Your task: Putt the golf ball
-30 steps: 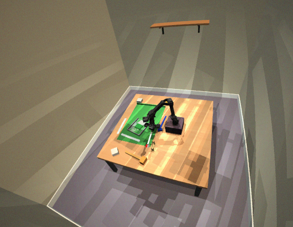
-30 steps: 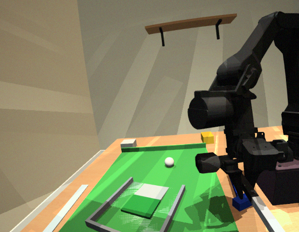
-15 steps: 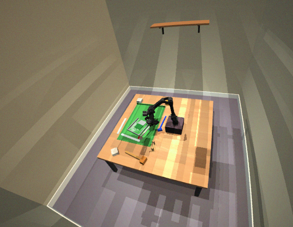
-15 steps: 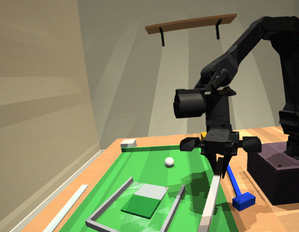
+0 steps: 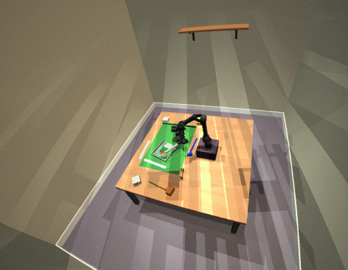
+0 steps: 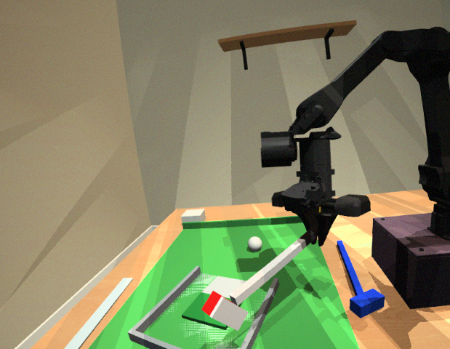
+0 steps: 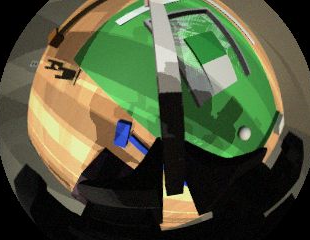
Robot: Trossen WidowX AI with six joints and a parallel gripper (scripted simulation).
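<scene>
My gripper tip is 10 cm past the blue putter, 7 cm to the left of it and 11 cm above it. From my gripper tip the other things lie so: green mat (19 cm ahead, 7 cm to the right, 12 cm below); then red putter (8 cm ahead, 8 cm to the left, 1 cm above); then grey frame (22 cm ahead, 5 cm to the left, 12 cm below).
</scene>
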